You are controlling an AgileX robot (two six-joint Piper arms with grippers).
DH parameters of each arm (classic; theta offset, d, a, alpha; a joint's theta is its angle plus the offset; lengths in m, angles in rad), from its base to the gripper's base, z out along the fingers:
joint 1: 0 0.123 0 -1.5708
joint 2: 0.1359 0 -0.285 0
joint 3: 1.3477 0 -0.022 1.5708
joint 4: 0 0.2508 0 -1.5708
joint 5: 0 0 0.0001 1.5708
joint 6: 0 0.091 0 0
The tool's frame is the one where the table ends.
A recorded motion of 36 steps. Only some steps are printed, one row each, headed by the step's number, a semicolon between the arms.
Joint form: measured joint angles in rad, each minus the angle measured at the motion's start. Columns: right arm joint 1, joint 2, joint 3, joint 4, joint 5, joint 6; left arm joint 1, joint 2, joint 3, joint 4, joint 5, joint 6.
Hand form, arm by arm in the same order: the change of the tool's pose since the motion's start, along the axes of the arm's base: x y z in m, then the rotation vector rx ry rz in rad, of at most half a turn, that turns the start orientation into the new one. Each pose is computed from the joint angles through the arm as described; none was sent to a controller.
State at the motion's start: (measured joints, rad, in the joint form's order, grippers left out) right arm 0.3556 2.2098 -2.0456 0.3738 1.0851 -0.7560; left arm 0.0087 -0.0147 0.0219 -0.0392 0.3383 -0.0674
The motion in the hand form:
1: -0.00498 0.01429 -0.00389 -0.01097 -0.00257 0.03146; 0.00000 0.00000 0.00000 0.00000 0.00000 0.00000
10: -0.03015 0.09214 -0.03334 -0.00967 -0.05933 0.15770; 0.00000 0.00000 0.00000 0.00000 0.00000 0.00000
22: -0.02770 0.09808 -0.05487 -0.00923 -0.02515 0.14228; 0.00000 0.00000 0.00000 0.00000 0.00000 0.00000
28: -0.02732 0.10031 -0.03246 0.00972 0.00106 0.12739; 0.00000 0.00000 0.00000 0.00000 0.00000 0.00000
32: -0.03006 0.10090 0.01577 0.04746 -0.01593 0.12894; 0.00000 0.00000 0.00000 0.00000 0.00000 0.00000
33: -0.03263 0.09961 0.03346 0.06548 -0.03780 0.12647; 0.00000 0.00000 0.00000 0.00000 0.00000 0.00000
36: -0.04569 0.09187 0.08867 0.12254 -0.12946 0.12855; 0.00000 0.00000 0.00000 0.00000 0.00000 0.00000
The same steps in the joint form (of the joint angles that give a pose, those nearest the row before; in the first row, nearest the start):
1: 0.0329 0.0078 0.0000 -0.0110 -0.0066 -0.0001; 0.0000 0.0000 0.0000 0.0000 0.0000 0.0000
10: 0.2023 0.0748 0.0000 -0.0306 -0.1328 0.0020; 0.0000 0.0000 0.0000 0.0000 0.0000 0.0000
22: 0.2088 0.1190 0.0000 -0.0198 -0.1528 0.0180; 0.0000 0.0000 0.0000 0.0000 0.0000 0.0000
28: 0.2088 0.1233 -0.0965 -0.0198 -0.0568 0.0738; 0.0000 0.0000 0.0000 0.0000 0.0000 0.0000
32: 0.2088 0.1164 -0.2676 -0.0198 0.0799 0.1283; 0.0000 0.0000 0.0000 0.0000 0.0000 0.0000
33: 0.2088 0.1027 -0.3078 -0.0198 0.1033 0.1415; 0.0000 0.0000 0.0000 0.0000 0.0000 0.0000
36: 0.2088 0.0392 -0.3953 -0.0198 0.1435 0.1583; 0.0000 0.0000 0.0000 0.0000 0.0000 0.0000

